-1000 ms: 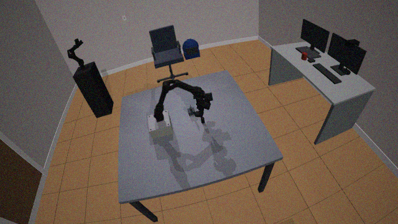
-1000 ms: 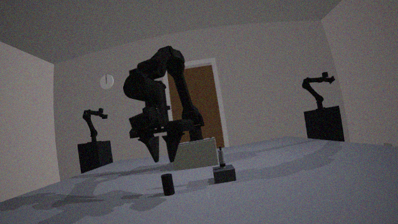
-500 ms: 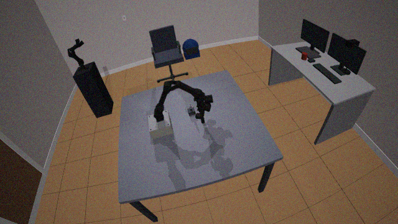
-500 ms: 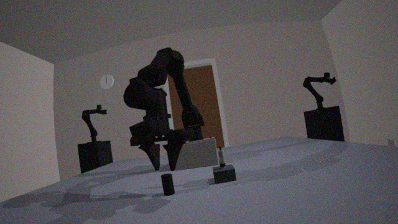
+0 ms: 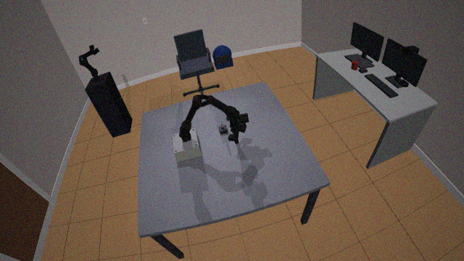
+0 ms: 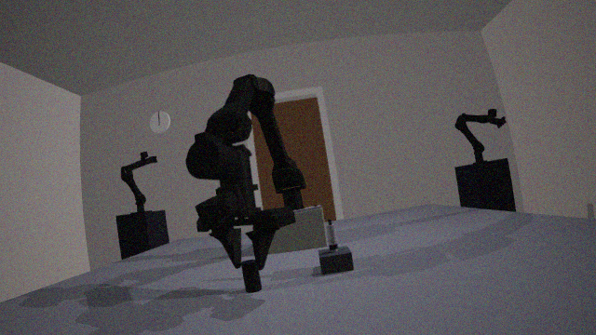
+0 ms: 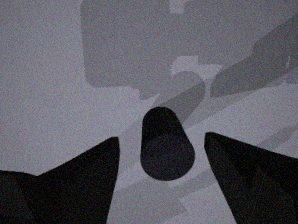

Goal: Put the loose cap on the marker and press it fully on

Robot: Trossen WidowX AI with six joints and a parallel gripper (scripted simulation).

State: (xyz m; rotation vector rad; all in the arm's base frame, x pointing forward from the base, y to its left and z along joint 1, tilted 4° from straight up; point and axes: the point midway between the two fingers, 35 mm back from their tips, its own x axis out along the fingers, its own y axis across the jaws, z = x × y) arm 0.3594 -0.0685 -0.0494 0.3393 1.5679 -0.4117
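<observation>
My gripper tip is 1 cm above the dark marker cap. From my gripper tip the other things lie so: holder block 15 cm to the left, 8 cm behind, 2 cm below.
</observation>
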